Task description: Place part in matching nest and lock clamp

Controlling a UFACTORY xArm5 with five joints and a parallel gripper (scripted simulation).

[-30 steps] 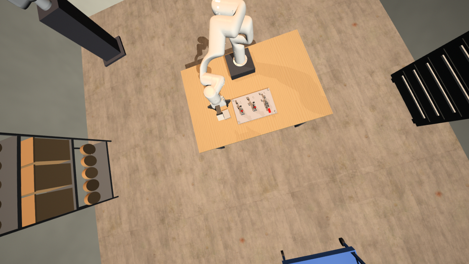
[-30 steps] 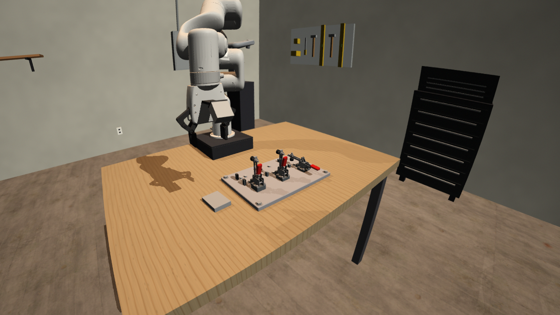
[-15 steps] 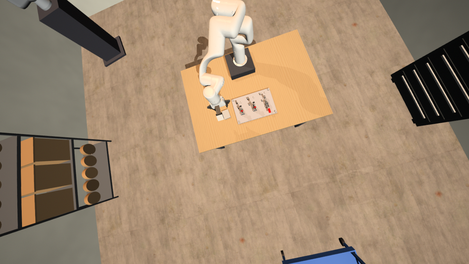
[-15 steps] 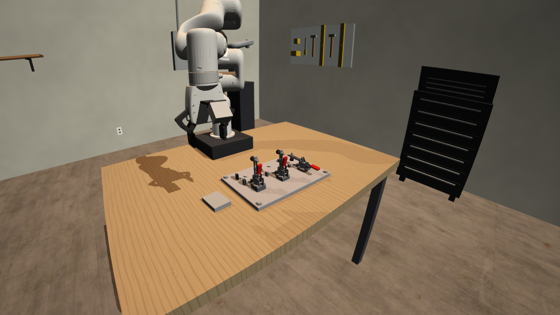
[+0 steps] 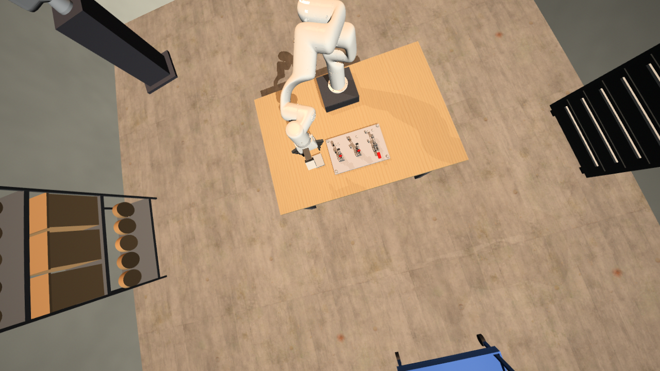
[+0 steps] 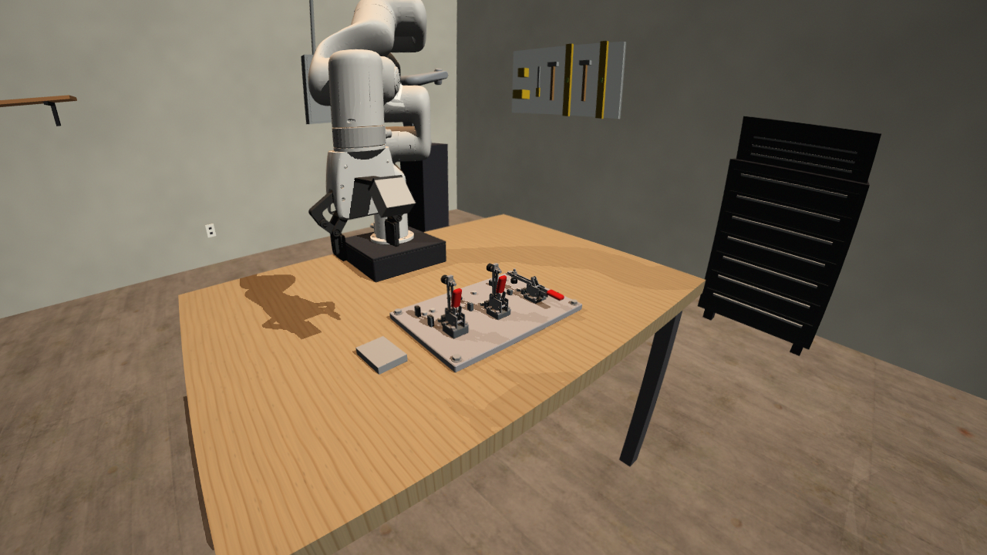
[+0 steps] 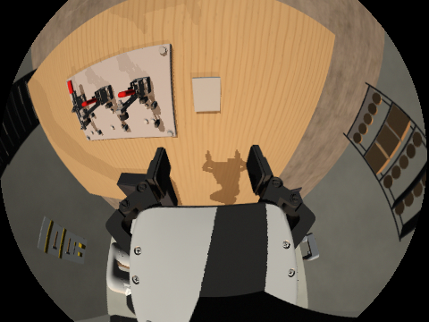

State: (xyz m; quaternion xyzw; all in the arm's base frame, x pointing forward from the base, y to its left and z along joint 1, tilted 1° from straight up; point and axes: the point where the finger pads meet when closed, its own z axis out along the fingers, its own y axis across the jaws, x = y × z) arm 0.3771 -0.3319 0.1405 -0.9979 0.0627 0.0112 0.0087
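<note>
My hand is 21 cm above the flat part. From my hand the other things lie so: grey fixture plate (5 cm ahead, 25 cm to the left, 21 cm below).
</note>
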